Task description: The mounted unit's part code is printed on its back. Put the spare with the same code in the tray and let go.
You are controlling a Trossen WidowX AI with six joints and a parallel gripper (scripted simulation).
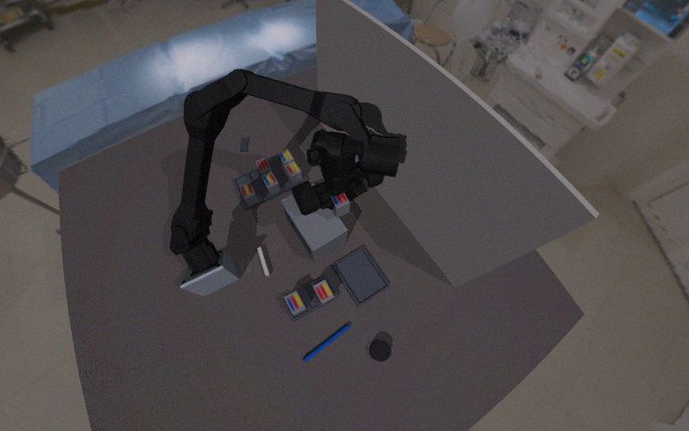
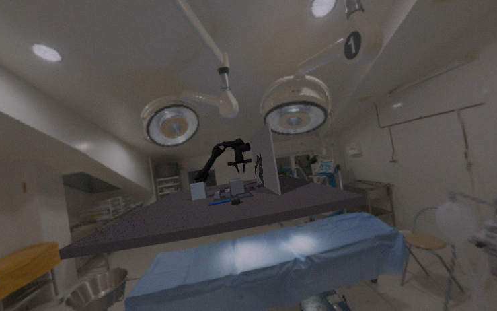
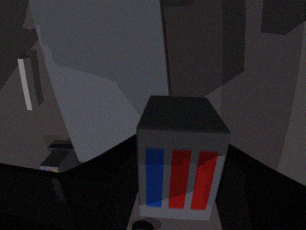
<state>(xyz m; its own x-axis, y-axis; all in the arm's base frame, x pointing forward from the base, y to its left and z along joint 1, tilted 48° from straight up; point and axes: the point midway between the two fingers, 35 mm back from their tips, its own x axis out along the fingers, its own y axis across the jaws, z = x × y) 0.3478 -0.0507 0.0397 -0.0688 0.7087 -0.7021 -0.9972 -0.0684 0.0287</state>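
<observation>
Now: gripper tip 150 mm to the left of the flat grey tray and 140 mm above it. The rest, counted from my gripper tip: mounted unit: 60 mm behind, 30 mm to the left, 90 mm below; then spare block: 20 mm above; then tall grey panel: 170 mm ahead, 60 mm to the left, 80 mm above.
</observation>
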